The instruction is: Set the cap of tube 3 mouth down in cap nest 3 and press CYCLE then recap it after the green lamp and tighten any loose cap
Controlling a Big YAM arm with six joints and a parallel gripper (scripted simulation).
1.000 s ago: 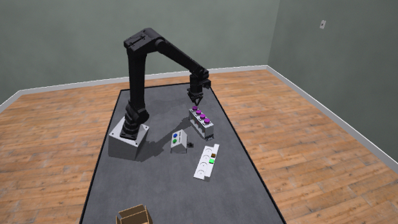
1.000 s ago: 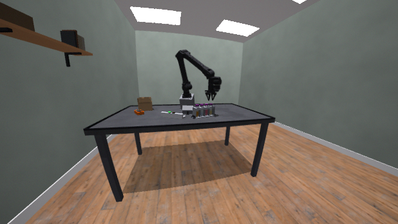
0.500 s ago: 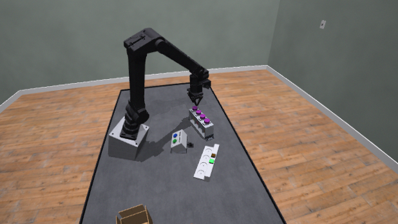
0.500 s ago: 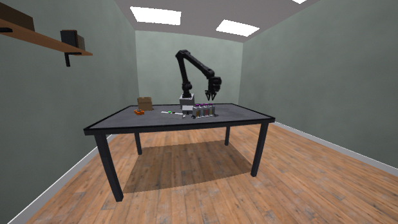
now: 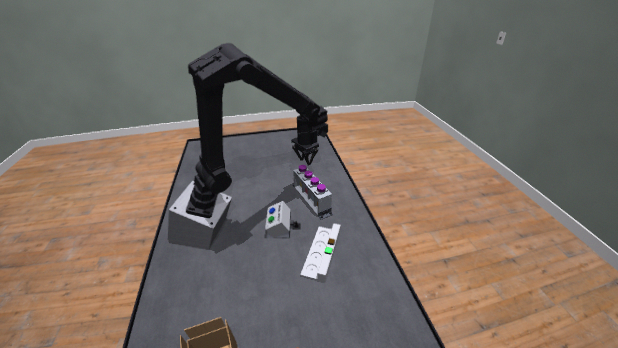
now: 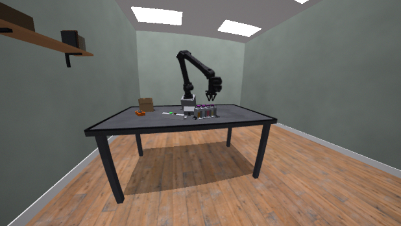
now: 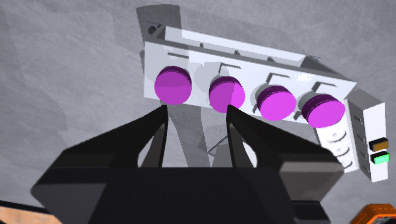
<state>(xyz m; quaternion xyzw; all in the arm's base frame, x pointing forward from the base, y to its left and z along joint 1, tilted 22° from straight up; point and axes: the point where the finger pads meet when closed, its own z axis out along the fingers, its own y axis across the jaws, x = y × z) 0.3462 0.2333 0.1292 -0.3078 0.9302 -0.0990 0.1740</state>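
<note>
My hand is 80 mm to the left of the cap, 50 mm above it and 30 mm short of it. Round my hand: blue key: 180 mm to the right, 140 mm behind, 100 mm below; then key housing: 200 mm to the right, 120 mm behind, 110 mm below; then green key: 230 mm to the right, 140 mm behind, 100 mm below.
</note>
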